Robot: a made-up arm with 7 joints. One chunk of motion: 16 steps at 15 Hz.
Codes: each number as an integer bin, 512 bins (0 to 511) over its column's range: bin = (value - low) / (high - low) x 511, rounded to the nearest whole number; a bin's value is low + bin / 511 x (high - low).
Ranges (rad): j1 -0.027..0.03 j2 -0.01..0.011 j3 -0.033..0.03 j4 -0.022..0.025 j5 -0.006..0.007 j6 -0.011..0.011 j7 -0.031..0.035
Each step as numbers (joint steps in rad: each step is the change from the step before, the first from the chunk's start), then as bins.
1 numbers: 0.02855 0.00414 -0.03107 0.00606 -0.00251 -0.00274 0.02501
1 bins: 498 344 16 305 137 192 434
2 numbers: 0.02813 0.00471 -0.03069 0.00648 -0.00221 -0.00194 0.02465
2 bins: 494 358 19 310 149 210 431
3 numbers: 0.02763 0.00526 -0.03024 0.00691 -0.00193 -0.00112 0.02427
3 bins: 490 371 22 314 160 229 428
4 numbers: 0.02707 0.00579 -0.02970 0.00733 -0.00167 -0.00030 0.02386
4 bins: 485 384 27 319 170 249 425
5 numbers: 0.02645 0.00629 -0.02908 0.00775 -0.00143 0.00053 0.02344
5 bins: 479 396 32 323 180 268 421
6 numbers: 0.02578 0.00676 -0.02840 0.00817 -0.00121 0.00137 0.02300
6 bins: 473 408 37 328 188 287 418
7 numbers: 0.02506 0.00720 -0.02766 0.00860 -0.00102 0.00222 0.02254
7 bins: 467 419 43 333 196 307 415
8 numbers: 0.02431 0.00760 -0.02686 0.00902 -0.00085 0.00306 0.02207
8 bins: 460 428 50 337 202 327 411
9 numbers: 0.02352 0.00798 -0.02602 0.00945 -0.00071 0.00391 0.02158
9 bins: 453 438 57 342 208 346 407
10 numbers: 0.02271 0.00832 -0.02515 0.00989 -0.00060 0.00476 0.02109
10 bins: 446 446 64 347 212 366 403
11 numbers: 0.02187 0.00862 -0.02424 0.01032 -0.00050 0.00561 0.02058
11 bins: 438 453 71 351 216 386 399
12 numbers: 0.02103 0.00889 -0.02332 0.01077 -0.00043 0.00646 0.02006
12 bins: 431 460 79 356 219 406 395
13 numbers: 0.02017 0.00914 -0.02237 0.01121 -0.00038 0.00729 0.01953
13 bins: 423 466 86 361 221 425 391
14 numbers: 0.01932 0.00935 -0.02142 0.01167 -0.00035 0.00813 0.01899
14 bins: 415 471 94 366 222 444 387
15 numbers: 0.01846 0.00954 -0.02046 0.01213 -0.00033 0.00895 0.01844
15 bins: 408 475 102 371 223 463 383
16 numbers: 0.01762 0.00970 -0.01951 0.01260 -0.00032 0.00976 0.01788
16 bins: 400 479 109 376 223 482 378
